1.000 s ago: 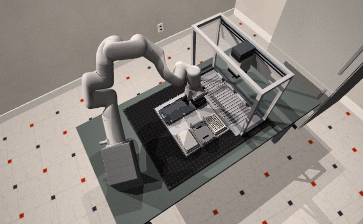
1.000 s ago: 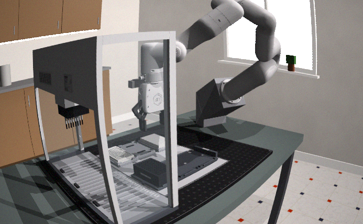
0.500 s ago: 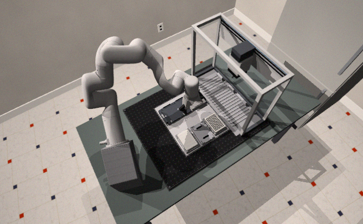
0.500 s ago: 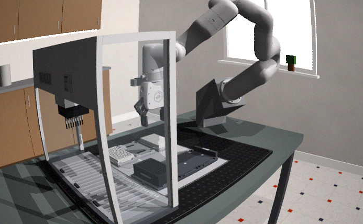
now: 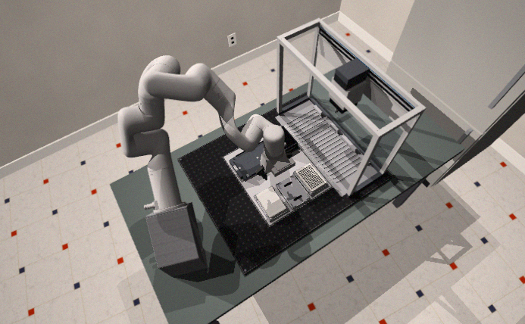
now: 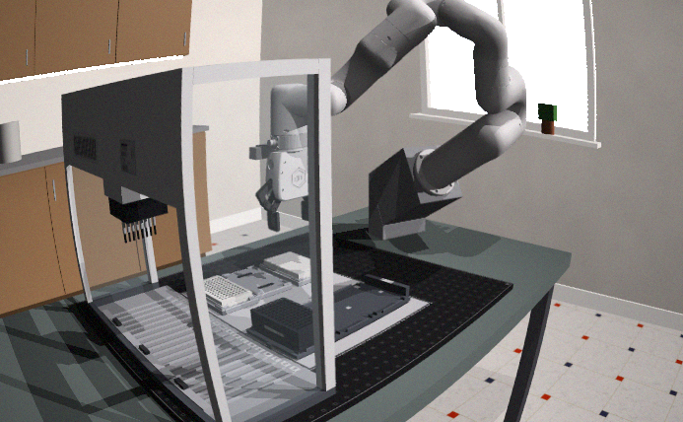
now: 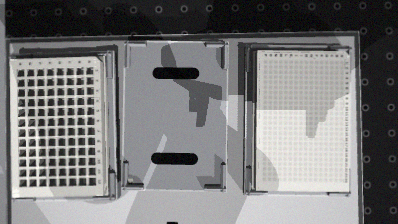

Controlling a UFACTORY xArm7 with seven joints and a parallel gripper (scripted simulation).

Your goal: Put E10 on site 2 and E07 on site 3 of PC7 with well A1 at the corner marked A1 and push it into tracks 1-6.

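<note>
The nest S1 is 140 mm below my hand, 70 mm to the right of it and 40 mm behind it. Round my hand: nest S2: 140 mm below, 70 mm ahead, 50 mm to the right; white 96-well plate E01: 170 mm ahead, 130 mm below, 20 mm to the right; plate carrier PC7: 180 mm to the left, 130 mm below, 20 mm ahead.
</note>
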